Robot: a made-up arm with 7 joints.
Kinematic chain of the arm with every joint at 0, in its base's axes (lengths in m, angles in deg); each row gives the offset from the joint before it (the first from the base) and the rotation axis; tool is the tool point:
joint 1: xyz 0 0.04 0 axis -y
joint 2: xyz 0 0.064 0 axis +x
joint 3: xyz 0 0 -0.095 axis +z
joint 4: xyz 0 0 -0.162 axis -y
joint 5: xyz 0 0 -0.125 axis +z
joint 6: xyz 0 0 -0.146 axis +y
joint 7: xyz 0 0 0 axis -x
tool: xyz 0 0 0
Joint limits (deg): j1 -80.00..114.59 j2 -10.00..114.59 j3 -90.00..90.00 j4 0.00..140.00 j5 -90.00..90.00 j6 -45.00..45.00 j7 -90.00..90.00
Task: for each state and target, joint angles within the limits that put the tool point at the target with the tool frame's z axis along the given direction. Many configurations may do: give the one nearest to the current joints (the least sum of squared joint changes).
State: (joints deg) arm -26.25 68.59 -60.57 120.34 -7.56 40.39 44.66
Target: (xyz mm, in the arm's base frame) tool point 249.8 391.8 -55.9 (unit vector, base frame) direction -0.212 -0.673 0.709
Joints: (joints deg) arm 5.18 97.94 -25.68 86.35 -6.82 41.01 46.54
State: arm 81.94 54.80 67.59 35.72 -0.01 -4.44 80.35
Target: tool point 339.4 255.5 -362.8 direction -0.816 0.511 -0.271
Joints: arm 37.74 7.69 61.11 20.73 -9.55 -2.79 80.18
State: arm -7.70 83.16 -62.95 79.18 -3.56 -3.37 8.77
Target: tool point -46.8 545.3 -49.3 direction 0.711 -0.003 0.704
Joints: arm -43.51 114.47 -90.00 64.54 29.94 -45.00 24.06
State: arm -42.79 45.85 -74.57 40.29 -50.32 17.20 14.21
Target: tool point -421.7 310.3 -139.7 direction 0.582 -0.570 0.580
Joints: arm -73.22 47.42 -86.32 43.87 -55.24 37.65 11.59
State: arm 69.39 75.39 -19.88 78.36 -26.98 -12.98 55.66
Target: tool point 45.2 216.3 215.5 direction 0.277 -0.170 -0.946
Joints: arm 83.97 54.61 12.07 124.25 -55.67 27.45 16.54
